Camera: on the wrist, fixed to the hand. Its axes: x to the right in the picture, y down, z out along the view.
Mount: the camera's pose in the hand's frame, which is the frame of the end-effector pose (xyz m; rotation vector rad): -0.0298 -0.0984 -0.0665 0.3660 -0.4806 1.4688
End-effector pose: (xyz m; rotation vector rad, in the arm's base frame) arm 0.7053 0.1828 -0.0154 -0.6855 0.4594 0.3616
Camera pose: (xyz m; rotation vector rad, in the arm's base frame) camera 0.7068 0.0622 0.0057 0.2299 0.4799 1.7289
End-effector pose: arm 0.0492 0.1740 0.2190 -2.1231 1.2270 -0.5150
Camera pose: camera 0.0560 0.2151 0.3341 -0.5797 1.7699 0.3894
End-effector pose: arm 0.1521 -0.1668 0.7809 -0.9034 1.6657 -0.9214
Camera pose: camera 0.1084 -0.1728 0.8951 0.4092 1.1944 0.0583
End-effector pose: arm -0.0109 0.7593 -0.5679 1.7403 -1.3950 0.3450
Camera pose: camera 0.0863 0.8298 -0.5918 -0.6804 2.8458 -0.9907
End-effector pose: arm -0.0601 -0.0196 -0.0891 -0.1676 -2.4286 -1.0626
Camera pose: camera -0.0378 -0.1331 -0.1294 -1.8380 -1.9056 0.1241
